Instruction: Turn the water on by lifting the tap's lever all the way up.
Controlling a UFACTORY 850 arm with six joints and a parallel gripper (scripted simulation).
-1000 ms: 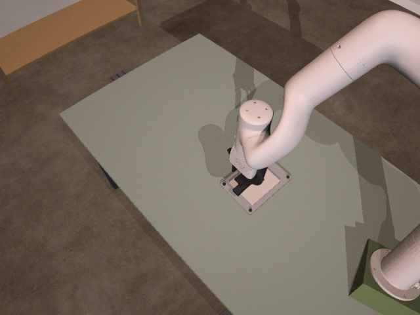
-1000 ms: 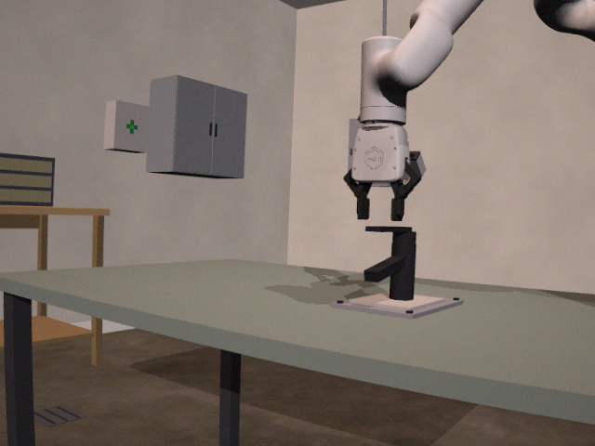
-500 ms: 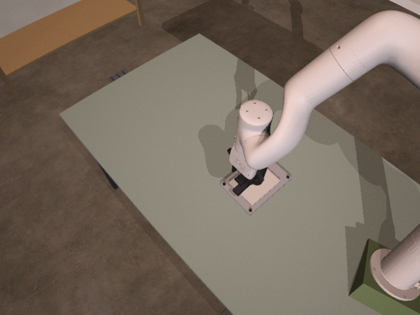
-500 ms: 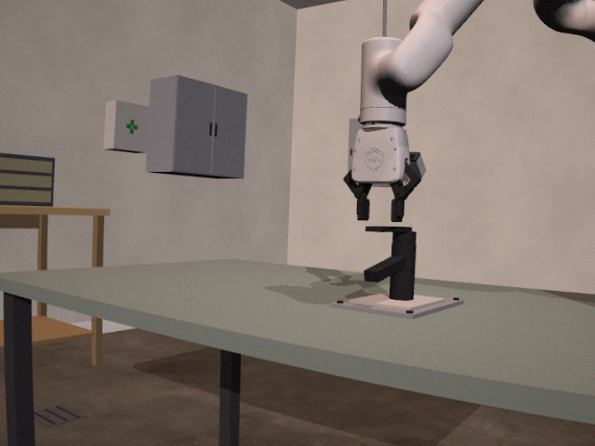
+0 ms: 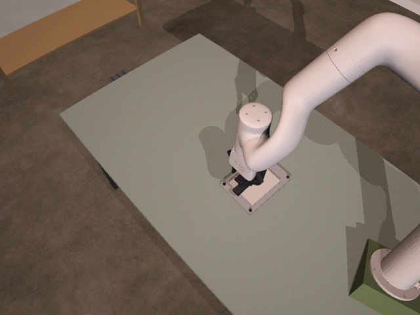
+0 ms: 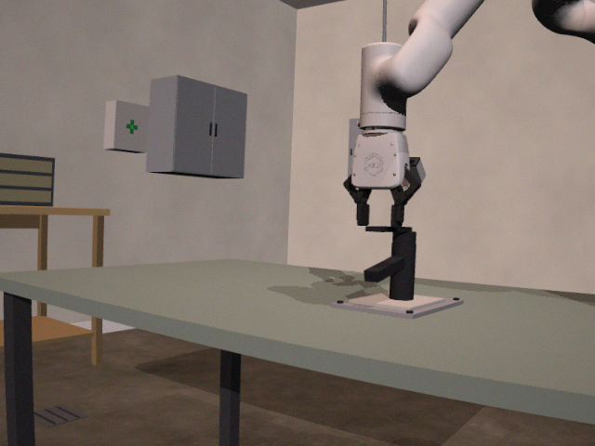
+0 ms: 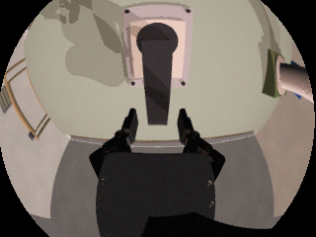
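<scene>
Now: the lever 7 cm to the right of my hand and 3 cm below it. The rest, counted from my hand: plate: 10 cm to the right, 17 cm below.
</scene>
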